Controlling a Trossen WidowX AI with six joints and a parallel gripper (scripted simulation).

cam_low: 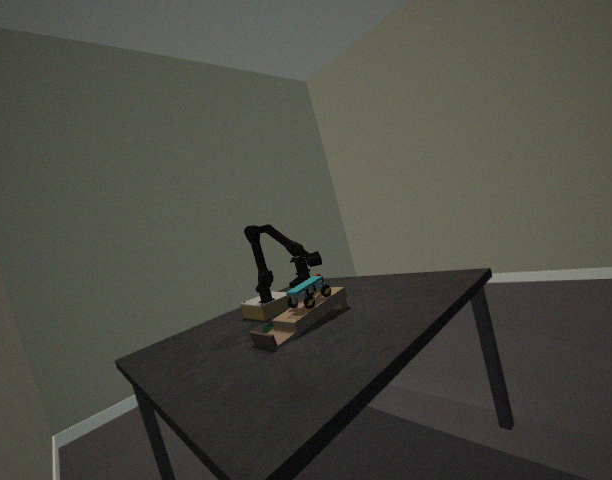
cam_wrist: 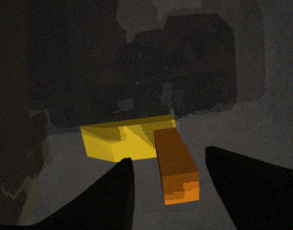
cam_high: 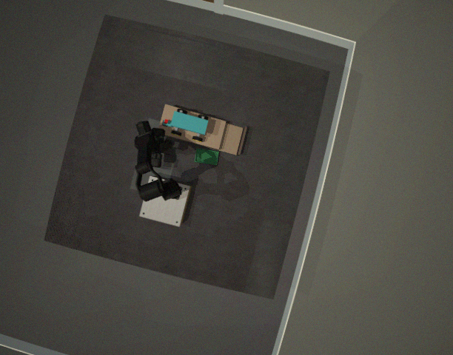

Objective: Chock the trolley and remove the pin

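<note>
Now: gripper tip 20 mm short of the yellow chock and 20 mm above it. Also, from my gripper tip: red-headed stop pin 130 mm ahead, 90 mm above, 10 mm to the right; teal trolley 160 mm ahead, 120 mm to the right, 70 mm above; raised end wall 390 mm to the right, 170 mm ahead, 10 mm below.
</note>
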